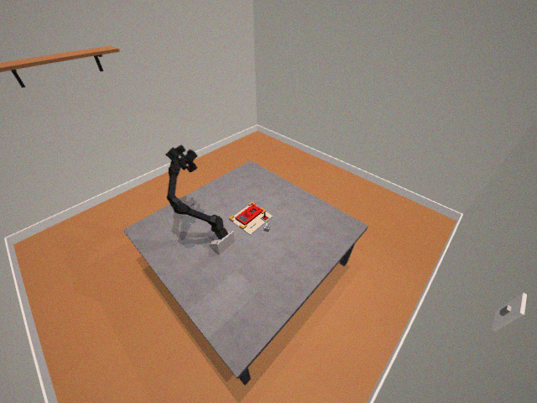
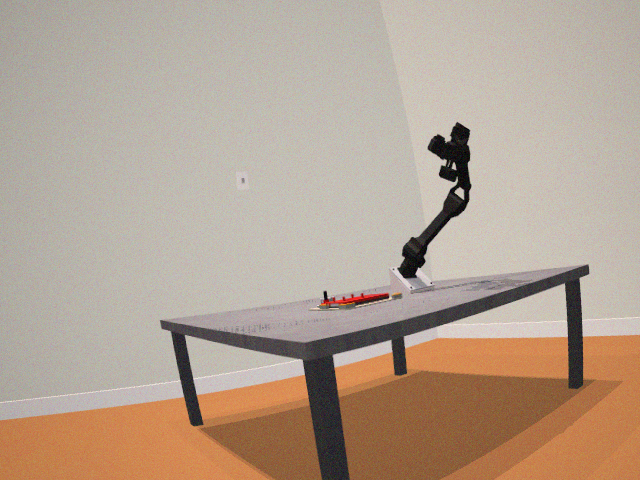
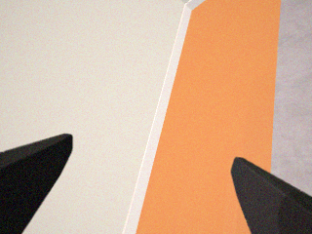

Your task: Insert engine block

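Right now my gripper tip is 20 cm short of the grey engine block, 61 cm to the left of it and 42 cm above it.
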